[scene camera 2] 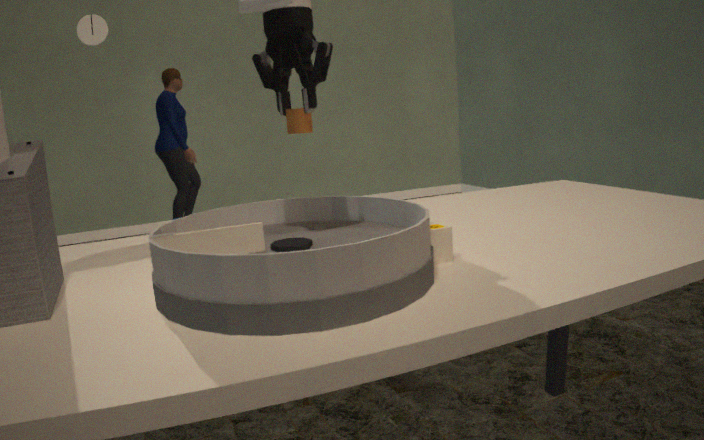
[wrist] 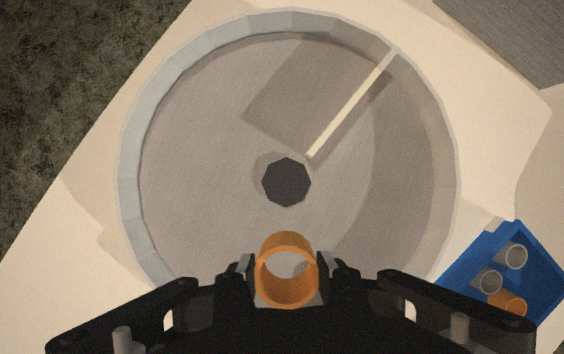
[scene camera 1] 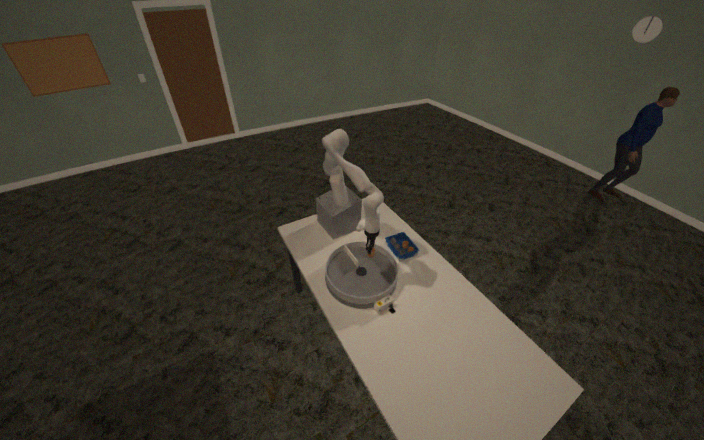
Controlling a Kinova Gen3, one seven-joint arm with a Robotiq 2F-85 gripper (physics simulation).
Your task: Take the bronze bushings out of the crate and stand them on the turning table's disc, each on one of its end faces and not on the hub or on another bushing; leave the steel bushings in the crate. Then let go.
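Places are measured from the arm's base along level axes (x ahead, y left, z up), in metres.
Where they show: gripper, fingertip midpoint: (scene camera 2: 297, 114) (wrist: 286, 268) (scene camera 1: 370, 250); arm's base, origin of the base link: (scene camera 1: 341, 201).
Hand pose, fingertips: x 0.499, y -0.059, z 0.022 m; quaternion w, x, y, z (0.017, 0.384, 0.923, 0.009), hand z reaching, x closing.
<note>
Each offset is from my fingertips to the top centre of the thing. "spot": to the spot under its first point.
My gripper (scene camera 1: 370, 251) (scene camera 2: 296, 110) (wrist: 286, 268) is shut on a bronze bushing @[0.002 m left, 0.002 m ahead, 0.009 m up] (scene camera 2: 299, 122) (wrist: 286, 240), held upright with its open end facing the wrist camera. It hangs well above the turning table's disc @[0.030 m right, 0.032 m back, 0.192 m down] (scene camera 1: 346, 276) (wrist: 200, 150), between the dark hub @[0.030 m right, 0.032 m back, 0.192 m down] (scene camera 1: 361, 271) (scene camera 2: 291, 244) (wrist: 286, 181) and the rim on the crate side. No bushing shows on the visible disc. The blue crate @[0.326 m left, 0.125 m back, 0.203 m down] (scene camera 1: 393, 251) (wrist: 462, 265) holds steel bushings @[0.296 m left, 0.183 m back, 0.210 m down] (wrist: 515, 255) @[0.292 m left, 0.129 m back, 0.210 m down] (wrist: 489, 281) and two bronze ones @[0.357 m left, 0.127 m back, 0.210 m down] (scene camera 1: 405, 243) @[0.358 m left, 0.067 m back, 0.210 m down] (scene camera 1: 410, 249); my finger partly hides the crate in the wrist view.
A raised wall (scene camera 2: 290, 277) (wrist: 131, 200) rings the disc. A cream bar @[spot: 0.041 m right, 0.155 m back, 0.173 m down] (scene camera 1: 350, 255) (scene camera 2: 218, 239) (wrist: 352, 107) runs from the wall towards the hub. A small white box @[0.015 m right, 0.201 m ahead, 0.195 m down] (scene camera 1: 383, 303) (scene camera 2: 441, 243) stands beside the turning table. A person (scene camera 1: 643, 127) (scene camera 2: 171, 121) is beyond the table.
</note>
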